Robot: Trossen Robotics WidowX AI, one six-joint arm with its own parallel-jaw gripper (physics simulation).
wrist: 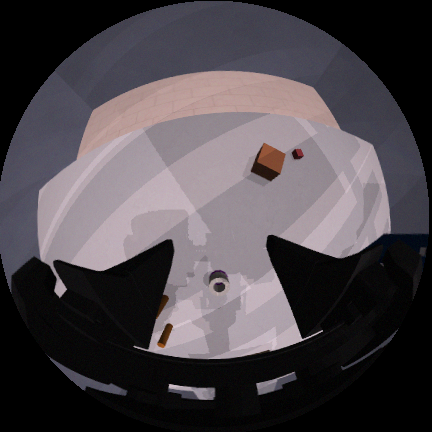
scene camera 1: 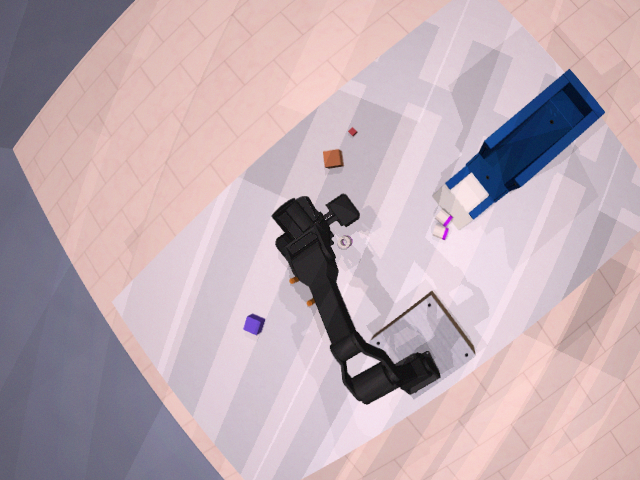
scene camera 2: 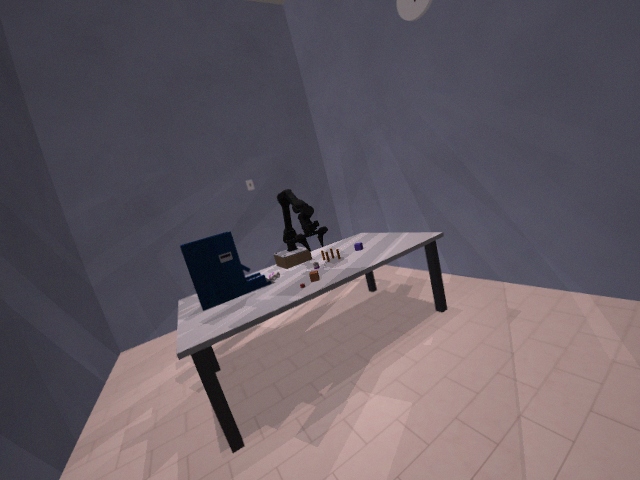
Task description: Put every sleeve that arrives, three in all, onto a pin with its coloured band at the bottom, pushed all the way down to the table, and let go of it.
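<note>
One pale sleeve stands upright on the table, apart from the pins, its purple band at the bottom. Two more sleeves lie on their sides by the chute mouth, with magenta bands. Orange pins stand upright; the arm hides some in scene camera 1. No sleeve shows on the pins seen in scene camera 2. My gripper is open and empty, raised above the table near the standing sleeve, which appears between and below its fingers in the wrist view.
The blue chute stands beyond the lying sleeves. An orange block and a small red cube lie on one side, a purple block past the pins. A brown-edged box is at the arm's base.
</note>
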